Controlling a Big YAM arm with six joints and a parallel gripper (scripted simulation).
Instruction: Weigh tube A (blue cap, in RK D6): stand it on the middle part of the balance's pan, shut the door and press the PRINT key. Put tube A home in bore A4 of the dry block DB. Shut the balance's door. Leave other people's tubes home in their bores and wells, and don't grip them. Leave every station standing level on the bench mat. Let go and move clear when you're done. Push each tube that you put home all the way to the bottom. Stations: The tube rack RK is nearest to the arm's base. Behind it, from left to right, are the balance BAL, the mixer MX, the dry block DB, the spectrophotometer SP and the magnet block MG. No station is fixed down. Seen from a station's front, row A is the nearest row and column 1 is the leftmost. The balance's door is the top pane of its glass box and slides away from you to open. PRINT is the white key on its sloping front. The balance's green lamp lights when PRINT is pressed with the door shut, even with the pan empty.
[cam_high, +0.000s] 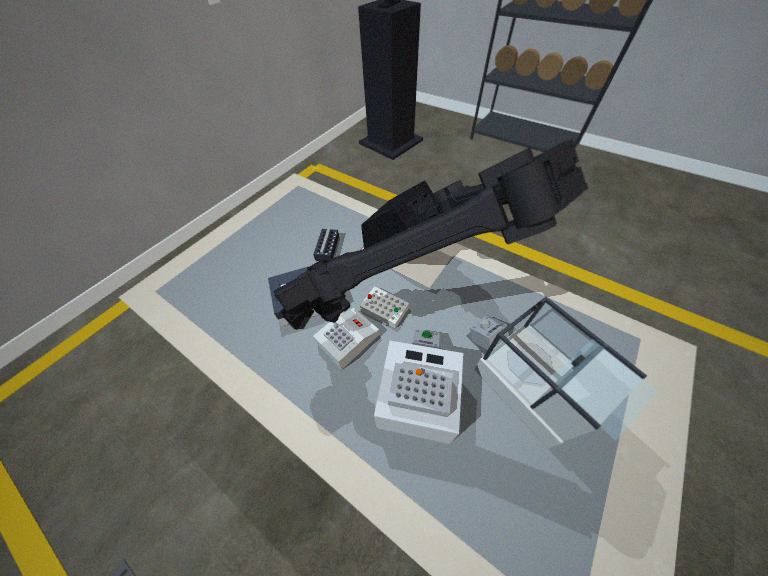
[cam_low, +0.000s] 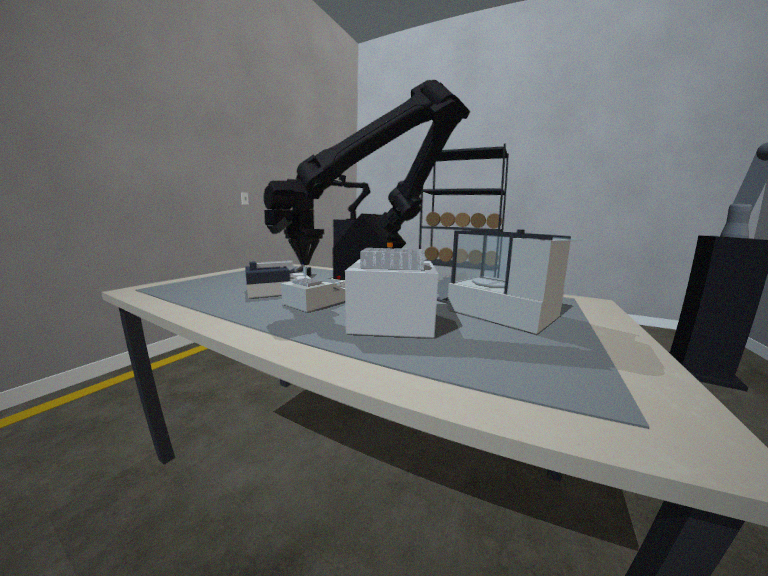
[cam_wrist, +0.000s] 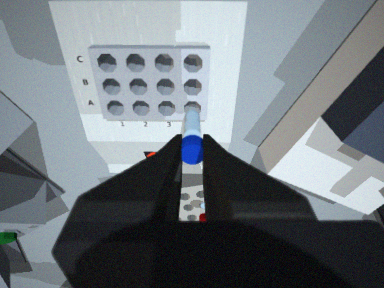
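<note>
The dry block DB is 1 cm behind my hand, 3 cm to the left of it and 9 cm below it. Also, from my hand: spectrophotometer 2 cm behind, 18 cm to the right, 5 cm below; mixer block 30 cm to the left, 4 cm above; tube rack RK 16 cm behind, 3 cm to the left, 10 cm below.
</note>
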